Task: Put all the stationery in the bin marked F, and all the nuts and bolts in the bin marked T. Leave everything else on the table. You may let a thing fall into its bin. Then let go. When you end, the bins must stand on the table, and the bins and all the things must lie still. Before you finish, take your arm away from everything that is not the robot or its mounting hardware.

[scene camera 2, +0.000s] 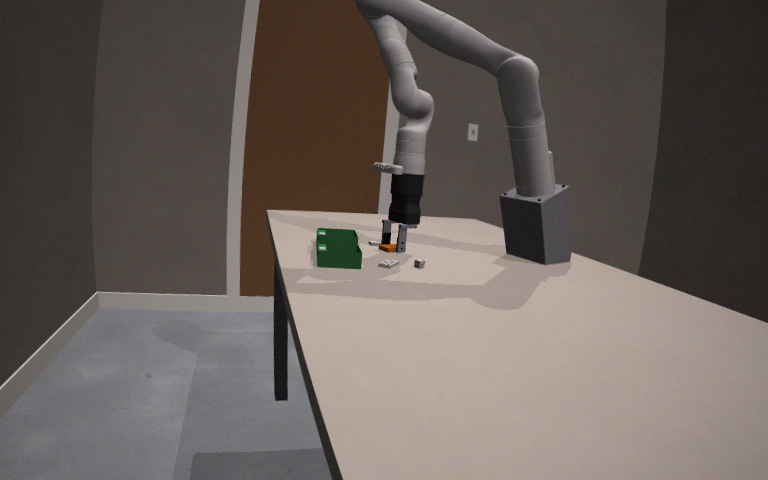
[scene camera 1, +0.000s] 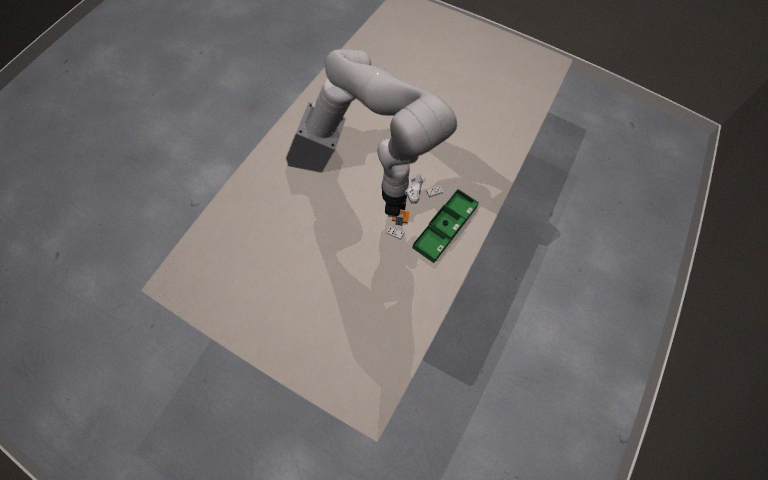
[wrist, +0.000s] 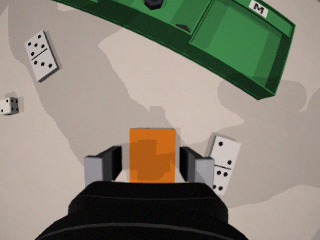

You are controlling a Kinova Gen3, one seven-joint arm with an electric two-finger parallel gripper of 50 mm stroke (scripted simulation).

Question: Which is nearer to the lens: the green three-compartment bin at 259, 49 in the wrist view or the orange flat block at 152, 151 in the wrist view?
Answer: The orange flat block.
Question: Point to a domino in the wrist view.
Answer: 224, 151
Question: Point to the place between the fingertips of the gripper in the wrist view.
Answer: At 150, 158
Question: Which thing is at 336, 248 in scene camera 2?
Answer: A green three-compartment bin.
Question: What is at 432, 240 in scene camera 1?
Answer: A green three-compartment bin.
